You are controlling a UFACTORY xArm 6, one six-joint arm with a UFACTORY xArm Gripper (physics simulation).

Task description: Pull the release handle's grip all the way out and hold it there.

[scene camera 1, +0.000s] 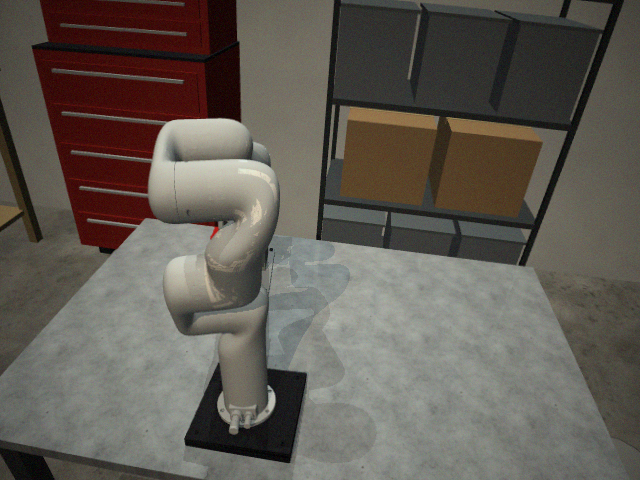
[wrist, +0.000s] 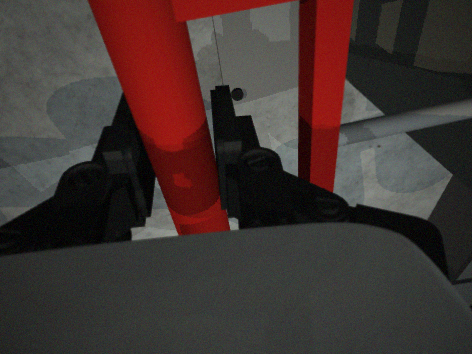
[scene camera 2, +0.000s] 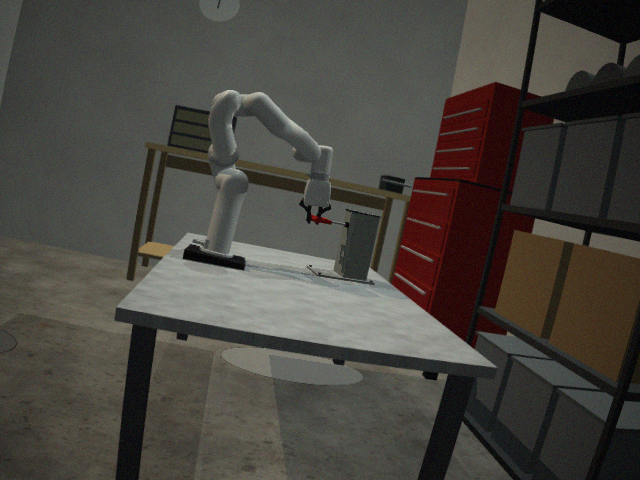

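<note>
The release handle's red grip [scene camera 2: 321,220] [wrist: 160,95] stands out from the upright grey-green housing [scene camera 2: 359,246] on a bare metal rod [scene camera 2: 339,223] [wrist: 395,121]. In the wrist view the grip is a thick round bar, joined by a crosspiece to a thinner red bar [wrist: 324,100] on the right. My gripper [scene camera 2: 315,220] [wrist: 182,122] points down and is shut on the round bar, with a black finger on each side of it. In scene camera 1 a small red bit of the handle [scene camera 1: 215,232] shows behind the arm; the fingers are hidden there.
The housing stands on a thin base frame on the grey table [scene camera 1: 439,335] [scene camera 2: 289,310]. My arm's black base plate [scene camera 1: 248,444] [scene camera 2: 213,257] is on the same table. A red drawer cabinet [scene camera 1: 129,93] [scene camera 2: 444,232] and a rack of boxes stand beyond the table.
</note>
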